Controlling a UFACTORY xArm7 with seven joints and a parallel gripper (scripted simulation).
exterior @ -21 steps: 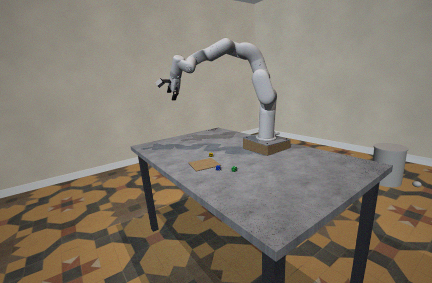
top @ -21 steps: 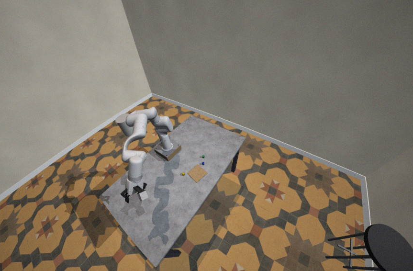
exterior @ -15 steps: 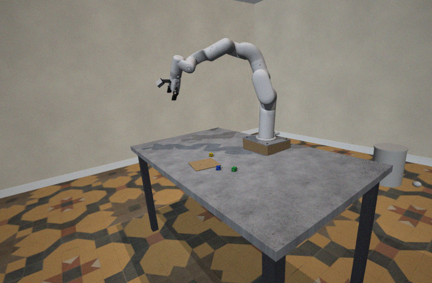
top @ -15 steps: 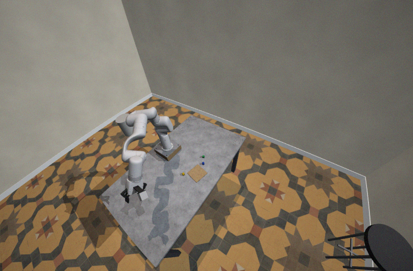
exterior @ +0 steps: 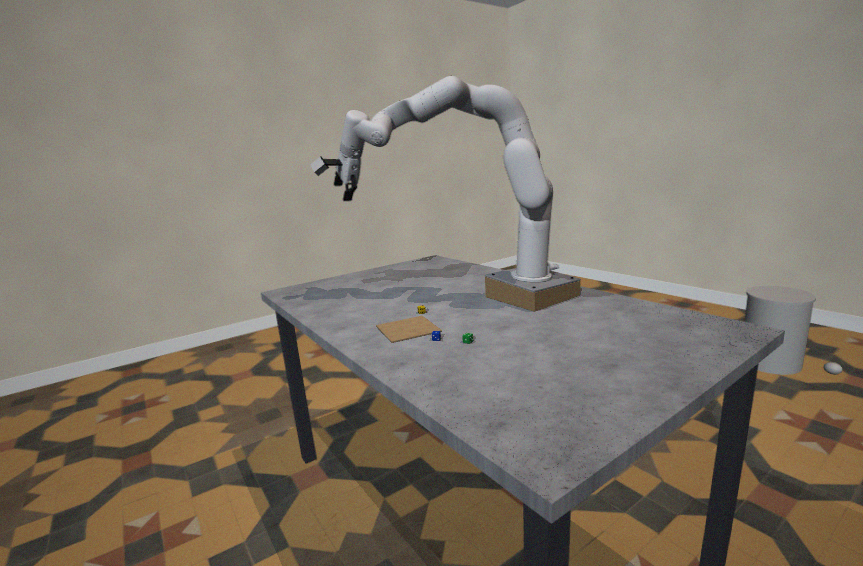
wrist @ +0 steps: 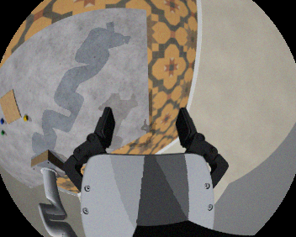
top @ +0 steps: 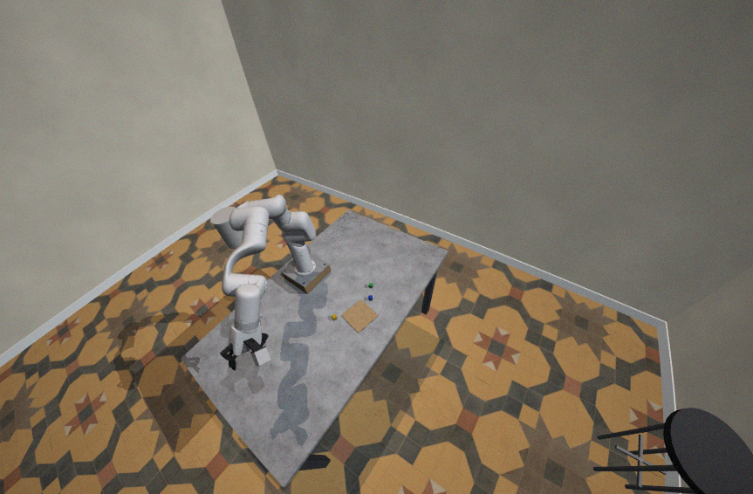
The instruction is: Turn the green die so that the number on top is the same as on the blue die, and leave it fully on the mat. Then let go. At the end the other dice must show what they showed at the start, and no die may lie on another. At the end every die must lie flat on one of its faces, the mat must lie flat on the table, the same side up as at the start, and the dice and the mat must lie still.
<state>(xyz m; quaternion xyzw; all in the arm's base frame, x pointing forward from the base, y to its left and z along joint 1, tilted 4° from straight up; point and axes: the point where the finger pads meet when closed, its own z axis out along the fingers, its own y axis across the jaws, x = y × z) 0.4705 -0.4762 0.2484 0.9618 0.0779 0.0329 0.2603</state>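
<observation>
The yellow die is 400 mm to the left of my hand, 350 mm below it and 100 mm behind it. From my hand the other things lie so: green die: 670 mm to the left, 350 mm below, 110 mm behind; then tan mat: 500 mm to the left, 360 mm below, 20 mm behind; then blue die: 610 mm to the left, 350 mm below, 50 mm behind.
</observation>
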